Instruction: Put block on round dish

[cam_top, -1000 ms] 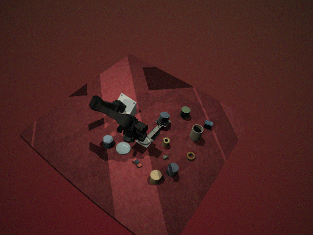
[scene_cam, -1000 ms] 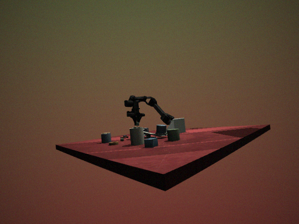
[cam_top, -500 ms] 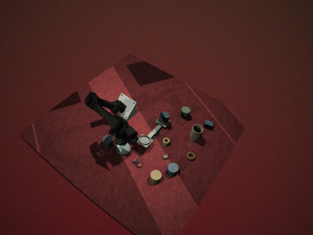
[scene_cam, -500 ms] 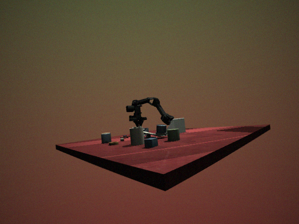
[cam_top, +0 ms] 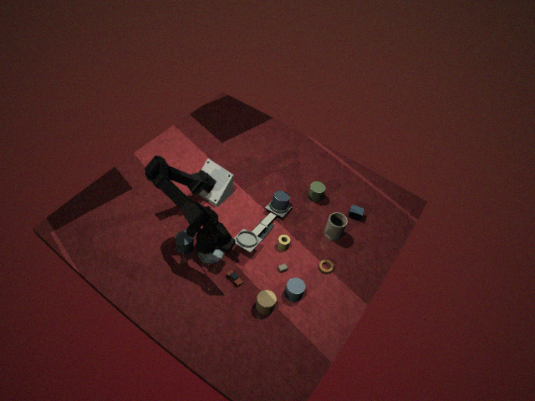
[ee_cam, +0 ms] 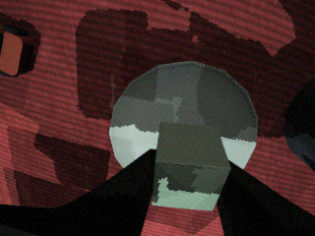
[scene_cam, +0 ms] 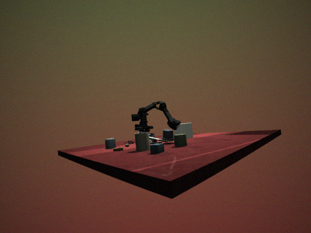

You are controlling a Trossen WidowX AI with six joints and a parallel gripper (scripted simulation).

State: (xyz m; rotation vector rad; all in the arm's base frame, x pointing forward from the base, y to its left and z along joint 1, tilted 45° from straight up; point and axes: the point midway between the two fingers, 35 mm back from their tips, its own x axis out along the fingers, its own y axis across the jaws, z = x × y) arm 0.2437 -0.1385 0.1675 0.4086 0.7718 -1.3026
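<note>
The pale blue round dish is 30 mm below my gripper tip. The rest, counted from my gripper tip: beige cup (450 mm to the left, 290 mm ahead, 10 mm above); then tan cylinder (300 mm ahead); then toy car (150 mm ahead, 20 mm to the right, 20 mm below).
</note>
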